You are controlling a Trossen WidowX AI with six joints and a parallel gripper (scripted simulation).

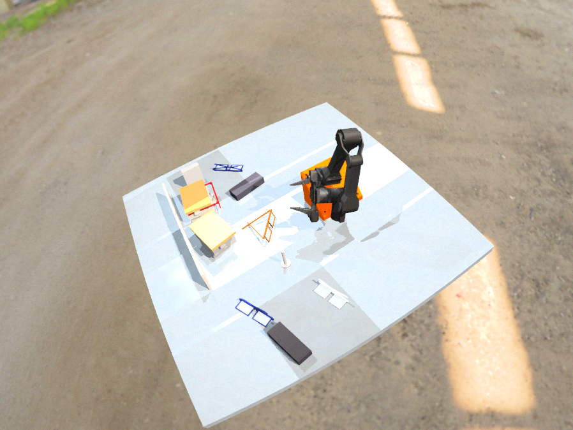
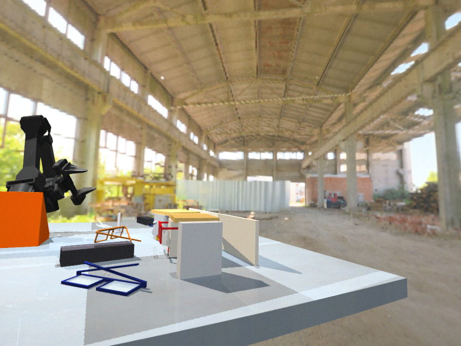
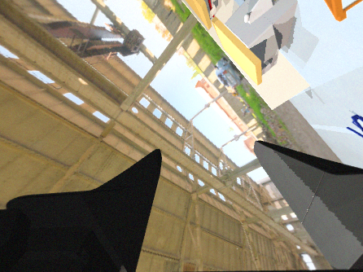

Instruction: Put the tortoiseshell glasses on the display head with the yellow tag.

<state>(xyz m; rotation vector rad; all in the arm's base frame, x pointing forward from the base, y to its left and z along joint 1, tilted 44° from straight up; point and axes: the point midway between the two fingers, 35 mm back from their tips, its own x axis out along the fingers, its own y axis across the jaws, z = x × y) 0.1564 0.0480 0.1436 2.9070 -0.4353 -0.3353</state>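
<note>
Right now my gripper tip is 200 mm above the white peg stand, 110 mm to the right of it and 100 mm short of it. Also, from my gripper tip: cream board (430 mm ahead, 220 mm to the right, 170 mm below); then white block (550 mm to the right, 300 mm ahead, 160 mm below); then display head (340 mm to the right, 300 mm ahead, 160 mm below).
</note>
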